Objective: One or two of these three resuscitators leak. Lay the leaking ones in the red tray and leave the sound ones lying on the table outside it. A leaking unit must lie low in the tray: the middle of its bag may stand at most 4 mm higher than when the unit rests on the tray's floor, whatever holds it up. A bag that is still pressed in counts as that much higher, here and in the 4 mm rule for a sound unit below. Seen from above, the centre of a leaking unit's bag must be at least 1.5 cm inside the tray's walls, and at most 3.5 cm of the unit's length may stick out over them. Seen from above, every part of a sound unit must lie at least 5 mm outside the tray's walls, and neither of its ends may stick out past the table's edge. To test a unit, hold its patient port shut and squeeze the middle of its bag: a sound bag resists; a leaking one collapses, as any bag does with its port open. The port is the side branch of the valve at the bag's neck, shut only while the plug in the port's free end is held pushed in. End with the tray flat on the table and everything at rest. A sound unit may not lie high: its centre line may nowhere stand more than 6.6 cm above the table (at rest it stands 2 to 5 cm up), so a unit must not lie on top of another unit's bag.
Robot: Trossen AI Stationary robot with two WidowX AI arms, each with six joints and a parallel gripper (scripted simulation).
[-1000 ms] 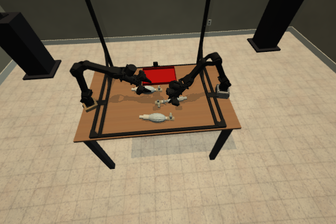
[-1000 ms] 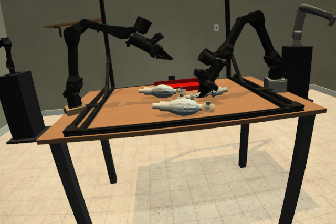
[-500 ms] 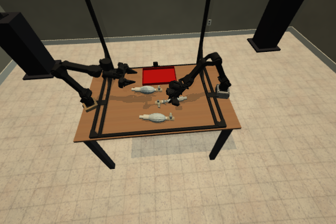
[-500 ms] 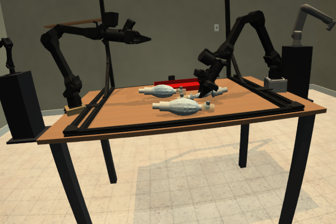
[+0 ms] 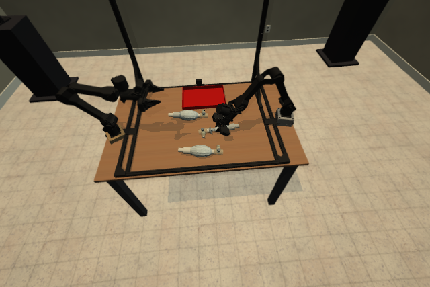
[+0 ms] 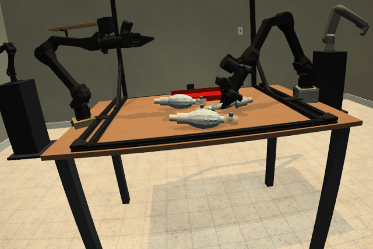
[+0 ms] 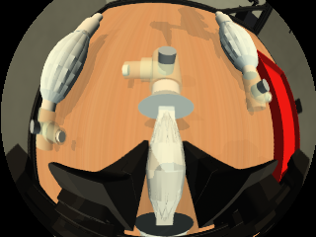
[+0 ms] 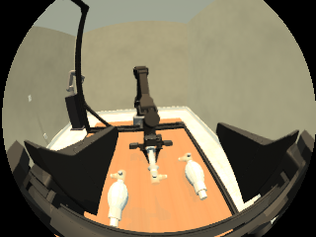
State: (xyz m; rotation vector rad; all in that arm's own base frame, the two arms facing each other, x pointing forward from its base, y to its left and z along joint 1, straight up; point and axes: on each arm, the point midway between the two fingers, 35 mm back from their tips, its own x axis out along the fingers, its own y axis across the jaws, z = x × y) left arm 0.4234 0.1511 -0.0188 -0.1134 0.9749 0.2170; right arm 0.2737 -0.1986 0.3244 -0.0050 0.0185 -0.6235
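The red tray is 330 mm behind my left hand, 80 mm to the right of it and 40 mm below it.
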